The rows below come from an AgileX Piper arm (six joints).
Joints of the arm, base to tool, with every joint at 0 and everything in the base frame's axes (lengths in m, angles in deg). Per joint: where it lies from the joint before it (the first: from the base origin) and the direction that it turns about. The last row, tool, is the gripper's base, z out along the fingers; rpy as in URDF.
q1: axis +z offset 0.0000 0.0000 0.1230
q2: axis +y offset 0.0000 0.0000 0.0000
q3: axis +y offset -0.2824 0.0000 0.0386
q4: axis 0.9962 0 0.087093 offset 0.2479 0.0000 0.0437
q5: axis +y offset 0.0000 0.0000 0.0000
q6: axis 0.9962 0 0.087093 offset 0.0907 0.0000 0.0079
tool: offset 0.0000 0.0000 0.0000 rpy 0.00 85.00 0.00
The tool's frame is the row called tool.
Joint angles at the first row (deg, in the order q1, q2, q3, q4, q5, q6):
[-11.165, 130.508, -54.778, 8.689, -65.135, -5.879]
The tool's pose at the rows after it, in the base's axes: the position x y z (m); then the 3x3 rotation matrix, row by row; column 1 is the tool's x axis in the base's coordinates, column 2 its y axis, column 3 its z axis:
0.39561 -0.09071 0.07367; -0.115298 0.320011 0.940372; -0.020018 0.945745 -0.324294; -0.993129 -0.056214 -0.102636
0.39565 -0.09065 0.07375; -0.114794 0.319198 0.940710; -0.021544 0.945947 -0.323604; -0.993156 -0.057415 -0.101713
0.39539 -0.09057 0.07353; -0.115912 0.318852 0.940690; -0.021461 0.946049 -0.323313; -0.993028 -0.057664 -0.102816
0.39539 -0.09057 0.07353; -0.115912 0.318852 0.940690; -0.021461 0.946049 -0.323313; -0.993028 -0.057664 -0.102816
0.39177 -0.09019 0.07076; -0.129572 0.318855 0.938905; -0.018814 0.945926 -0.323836; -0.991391 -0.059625 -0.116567
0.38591 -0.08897 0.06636; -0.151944 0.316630 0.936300; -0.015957 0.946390 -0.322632; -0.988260 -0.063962 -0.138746
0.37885 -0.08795 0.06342; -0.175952 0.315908 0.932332; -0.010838 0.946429 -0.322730; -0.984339 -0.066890 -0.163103
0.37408 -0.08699 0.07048; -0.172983 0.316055 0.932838; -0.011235 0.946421 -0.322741; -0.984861 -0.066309 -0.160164
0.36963 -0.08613 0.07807; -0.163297 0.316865 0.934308; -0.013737 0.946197 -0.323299; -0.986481 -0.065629 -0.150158
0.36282 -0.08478 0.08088; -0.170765 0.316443 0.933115; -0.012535 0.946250 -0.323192; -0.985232 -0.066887 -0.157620
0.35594 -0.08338 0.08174; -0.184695 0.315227 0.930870; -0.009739 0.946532 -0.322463; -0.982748 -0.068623 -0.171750
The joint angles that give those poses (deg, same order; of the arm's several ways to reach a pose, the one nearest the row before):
[-11.166, 130.507, -54.713, 8.627, -65.097, -6.083]
[-11.166, 130.509, -54.716, 8.576, -65.147, -6.135]
[-11.165, 130.509, -54.650, 8.559, -65.148, -6.135]
[-11.165, 130.509, -54.650, 8.559, -65.148, -6.135]
[-11.211, 130.507, -53.786, 8.559, -65.210, -6.135]
[-11.212, 130.507, -52.373, 8.507, -65.326, -6.187]
[-11.268, 130.126, -50.649, 8.507, -65.246, -6.187]
[-11.268, 128.368, -49.146, 8.507, -65.164, -6.187]
[-11.268, 126.631, -47.752, 8.507, -65.405, -6.187]
[-11.267, 125.365, -45.928, 8.508, -65.523, -6.187]
[-11.266, 124.379, -44.167, 8.495, -65.471, -6.187]

